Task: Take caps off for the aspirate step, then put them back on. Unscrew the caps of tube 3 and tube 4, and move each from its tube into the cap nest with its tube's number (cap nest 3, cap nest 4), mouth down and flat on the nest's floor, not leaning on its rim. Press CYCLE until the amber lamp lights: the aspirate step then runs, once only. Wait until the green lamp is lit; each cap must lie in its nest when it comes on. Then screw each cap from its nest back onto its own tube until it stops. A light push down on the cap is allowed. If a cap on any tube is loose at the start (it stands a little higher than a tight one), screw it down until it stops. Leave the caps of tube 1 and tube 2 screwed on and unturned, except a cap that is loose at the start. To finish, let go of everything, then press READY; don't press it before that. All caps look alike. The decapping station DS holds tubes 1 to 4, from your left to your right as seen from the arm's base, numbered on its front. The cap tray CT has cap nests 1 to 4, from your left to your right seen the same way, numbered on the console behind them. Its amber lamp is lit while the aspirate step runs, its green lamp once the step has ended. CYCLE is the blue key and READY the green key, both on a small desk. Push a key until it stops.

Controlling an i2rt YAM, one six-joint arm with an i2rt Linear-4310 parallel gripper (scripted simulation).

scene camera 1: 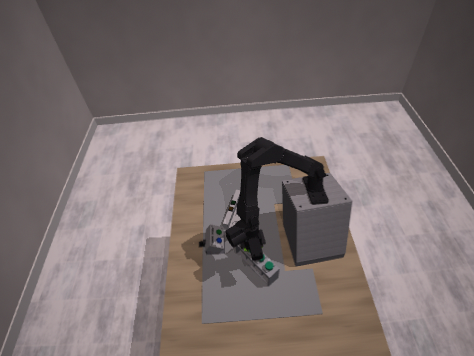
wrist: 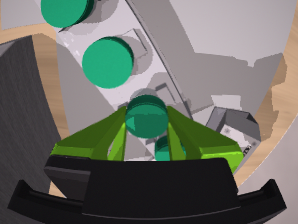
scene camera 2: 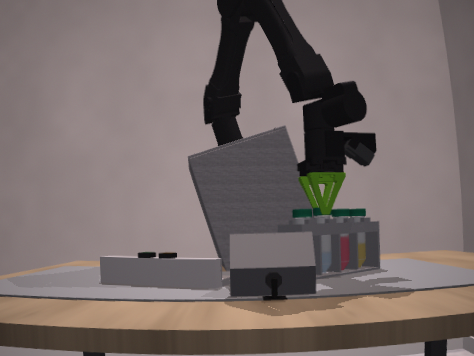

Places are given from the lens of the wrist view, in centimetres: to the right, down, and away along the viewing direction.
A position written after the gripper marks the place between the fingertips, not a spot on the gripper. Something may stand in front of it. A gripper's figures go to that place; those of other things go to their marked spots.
gripper (wrist: 146, 112): 0, 0, 13
green cap (wrist: 146, 117): 0, 0, 12
